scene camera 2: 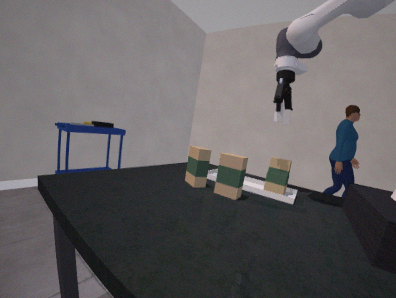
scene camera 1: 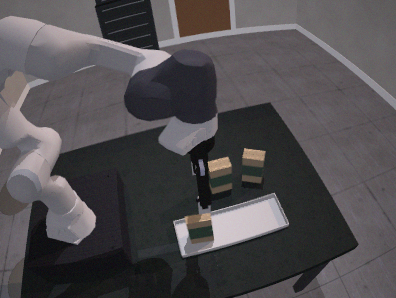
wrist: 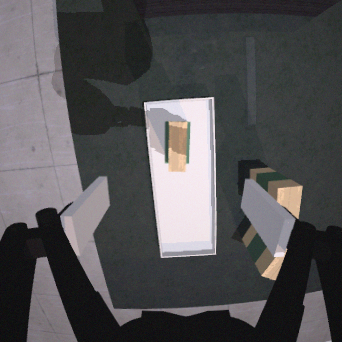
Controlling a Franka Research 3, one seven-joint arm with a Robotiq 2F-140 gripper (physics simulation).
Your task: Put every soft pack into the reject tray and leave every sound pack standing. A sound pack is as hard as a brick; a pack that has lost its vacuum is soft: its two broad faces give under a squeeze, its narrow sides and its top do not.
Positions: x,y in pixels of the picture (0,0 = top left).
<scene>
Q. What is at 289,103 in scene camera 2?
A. My gripper.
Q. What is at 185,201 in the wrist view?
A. A white reject tray.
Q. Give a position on a white reject tray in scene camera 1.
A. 245,221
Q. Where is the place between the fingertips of my gripper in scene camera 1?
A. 201,192
</scene>
